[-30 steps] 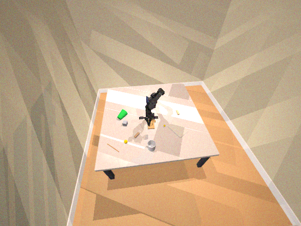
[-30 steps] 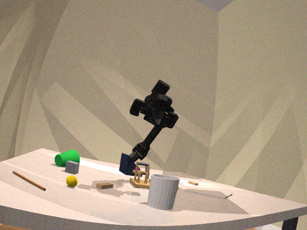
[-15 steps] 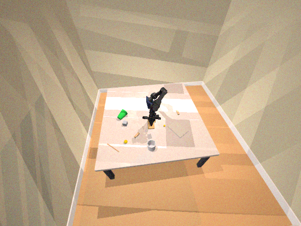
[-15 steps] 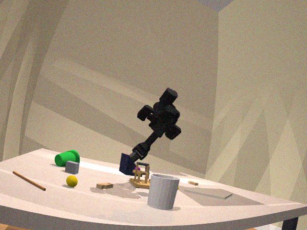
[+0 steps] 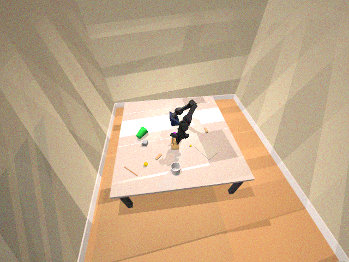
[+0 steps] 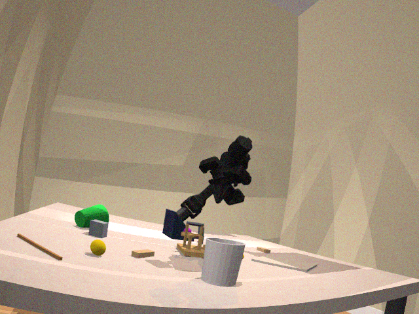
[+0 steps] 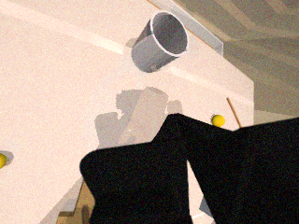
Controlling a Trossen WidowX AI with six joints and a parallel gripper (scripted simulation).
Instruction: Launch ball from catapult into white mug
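My gripper tip is now 250 mm past the purple ball, 10 mm to the left of it and 130 mm above it. Round my gripper tip: white mug 180 mm ahead, 30 mm to the right, 160 mm below; wooden catapult 180 mm behind, 10 mm to the left, 140 mm below; small yellow ball 100 mm behind, 160 mm to the left, 180 mm below.
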